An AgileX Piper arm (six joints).
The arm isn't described. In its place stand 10 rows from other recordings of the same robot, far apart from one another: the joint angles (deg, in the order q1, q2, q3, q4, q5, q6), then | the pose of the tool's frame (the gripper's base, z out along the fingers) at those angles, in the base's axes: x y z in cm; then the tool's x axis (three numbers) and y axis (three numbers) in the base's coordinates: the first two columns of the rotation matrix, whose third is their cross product.
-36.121, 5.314, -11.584, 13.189, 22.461, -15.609 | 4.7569 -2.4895 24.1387 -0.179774 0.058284 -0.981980 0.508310 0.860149 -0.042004
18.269, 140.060, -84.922, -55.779, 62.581, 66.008 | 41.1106 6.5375 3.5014 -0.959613 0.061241 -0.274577 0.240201 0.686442 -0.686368
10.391, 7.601, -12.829, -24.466, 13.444, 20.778 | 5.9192 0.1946 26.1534 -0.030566 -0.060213 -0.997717 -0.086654 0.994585 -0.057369
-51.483, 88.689, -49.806, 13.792, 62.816, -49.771 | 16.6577 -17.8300 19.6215 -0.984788 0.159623 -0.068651 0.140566 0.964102 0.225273
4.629, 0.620, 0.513, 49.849, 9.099, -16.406 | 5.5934 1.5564 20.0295 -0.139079 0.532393 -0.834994 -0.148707 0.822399 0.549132
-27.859, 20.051, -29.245, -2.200, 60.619, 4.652 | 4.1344 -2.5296 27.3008 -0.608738 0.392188 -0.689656 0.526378 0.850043 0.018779
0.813, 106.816, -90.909, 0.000, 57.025, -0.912 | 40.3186 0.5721 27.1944 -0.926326 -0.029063 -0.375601 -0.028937 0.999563 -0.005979
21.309, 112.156, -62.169, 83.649, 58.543, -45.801 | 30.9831 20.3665 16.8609 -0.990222 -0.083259 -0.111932 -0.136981 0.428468 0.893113
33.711, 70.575, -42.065, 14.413, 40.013, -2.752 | 17.7003 13.5603 24.2518 -0.819613 -0.373831 -0.434148 -0.494851 0.843807 0.207636
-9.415, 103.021, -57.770, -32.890, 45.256, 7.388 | 31.0581 -8.7077 16.1373 -0.992869 -0.110175 -0.045520 -0.081814 0.907505 -0.411995
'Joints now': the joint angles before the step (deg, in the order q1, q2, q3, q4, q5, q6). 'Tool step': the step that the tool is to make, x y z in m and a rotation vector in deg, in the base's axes. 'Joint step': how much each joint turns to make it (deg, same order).
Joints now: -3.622 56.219 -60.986 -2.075 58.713 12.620
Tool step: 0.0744 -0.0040 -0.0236 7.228 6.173 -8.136
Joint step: 0.002 16.091 -6.496 0.469 -2.677 10.428
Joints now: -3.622 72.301 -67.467 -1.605 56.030 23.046
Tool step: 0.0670 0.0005 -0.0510 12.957 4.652 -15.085
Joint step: 0.009 15.064 -3.757 3.708 -5.833 17.216
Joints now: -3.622 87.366 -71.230 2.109 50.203 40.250
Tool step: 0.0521 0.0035 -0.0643 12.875 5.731 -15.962
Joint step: 0.007 14.200 -3.484 6.203 -5.143 15.315
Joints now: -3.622 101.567 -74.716 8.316 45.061 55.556
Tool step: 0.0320 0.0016 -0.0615 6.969 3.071 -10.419
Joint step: 0.001 11.035 -1.817 4.938 -6.762 7.721
